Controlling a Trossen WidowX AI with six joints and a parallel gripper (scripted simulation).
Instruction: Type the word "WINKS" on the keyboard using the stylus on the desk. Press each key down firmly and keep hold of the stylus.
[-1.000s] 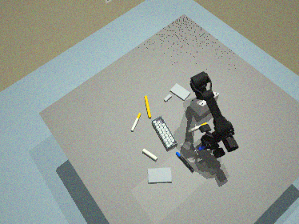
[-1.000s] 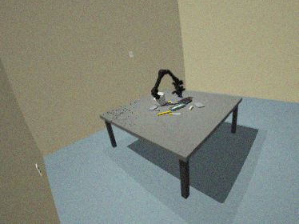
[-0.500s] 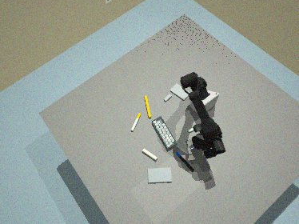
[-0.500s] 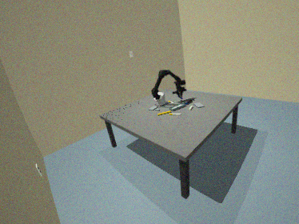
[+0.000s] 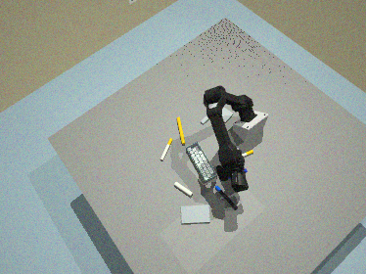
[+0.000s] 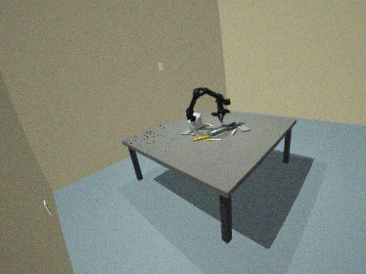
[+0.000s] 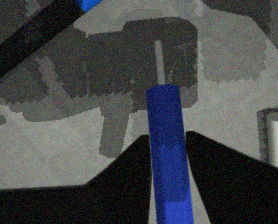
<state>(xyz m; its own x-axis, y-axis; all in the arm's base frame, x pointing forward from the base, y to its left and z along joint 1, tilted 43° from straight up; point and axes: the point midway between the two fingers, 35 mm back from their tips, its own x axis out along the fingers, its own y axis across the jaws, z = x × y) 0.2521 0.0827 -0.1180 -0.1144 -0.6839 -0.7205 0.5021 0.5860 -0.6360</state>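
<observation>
My gripper tip is now 4 cm short of the grey stylus tip, 2 cm to the left of it and 2 cm above it. Also, from my gripper tip: blue stylus: 1 cm to the right, 1 cm below, 1 cm ahead; then grey card: 25 cm ahead, 5 cm below; then white stick: 21 cm ahead, 13 cm to the right, 5 cm below.
</observation>
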